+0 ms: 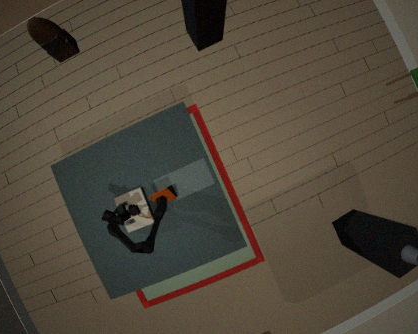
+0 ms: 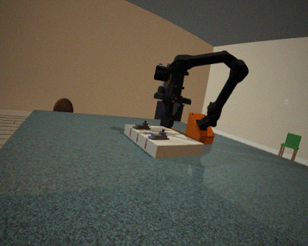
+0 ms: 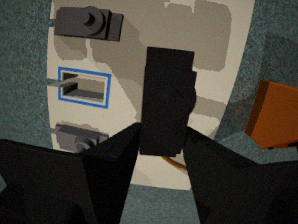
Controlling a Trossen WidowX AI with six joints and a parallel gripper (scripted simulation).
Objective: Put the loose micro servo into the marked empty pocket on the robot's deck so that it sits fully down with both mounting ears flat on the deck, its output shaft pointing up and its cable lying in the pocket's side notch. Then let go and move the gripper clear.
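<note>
Now: the beige robot deck 10 cm below my gripper tip and 1 cm behind it.
</note>
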